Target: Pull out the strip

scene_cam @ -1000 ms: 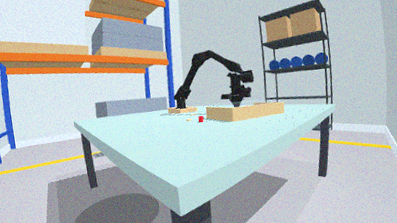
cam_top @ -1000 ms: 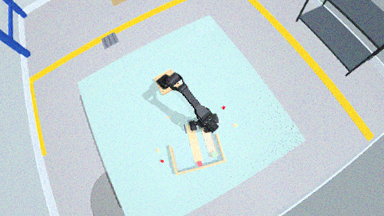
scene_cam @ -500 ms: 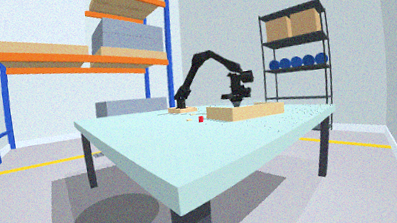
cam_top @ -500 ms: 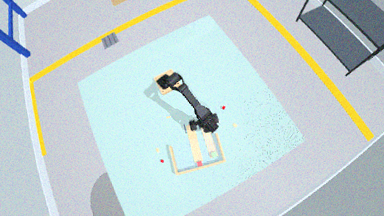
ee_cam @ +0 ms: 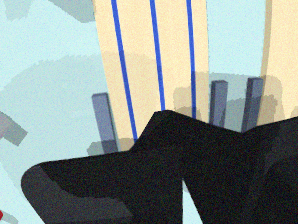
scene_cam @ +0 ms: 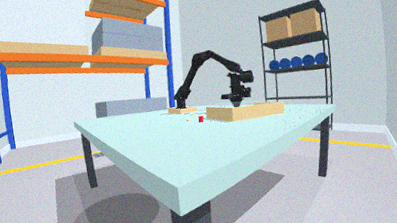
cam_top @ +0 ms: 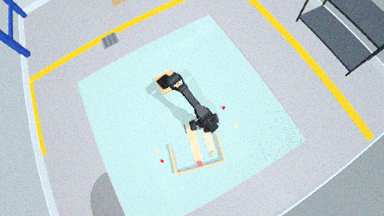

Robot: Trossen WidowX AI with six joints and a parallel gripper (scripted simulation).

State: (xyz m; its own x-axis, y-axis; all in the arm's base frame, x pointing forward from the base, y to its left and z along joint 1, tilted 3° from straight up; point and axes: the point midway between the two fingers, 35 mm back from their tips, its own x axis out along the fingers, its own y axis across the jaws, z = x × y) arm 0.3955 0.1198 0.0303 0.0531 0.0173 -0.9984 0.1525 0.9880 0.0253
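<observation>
Right now the labelled cube is 210 mm ahead of my gripper tip, 30 mm to the right of it and 20 mm above it. From my gripper tip the other things lie so: grey block 100 mm to the left, 30 mm ahead.
</observation>
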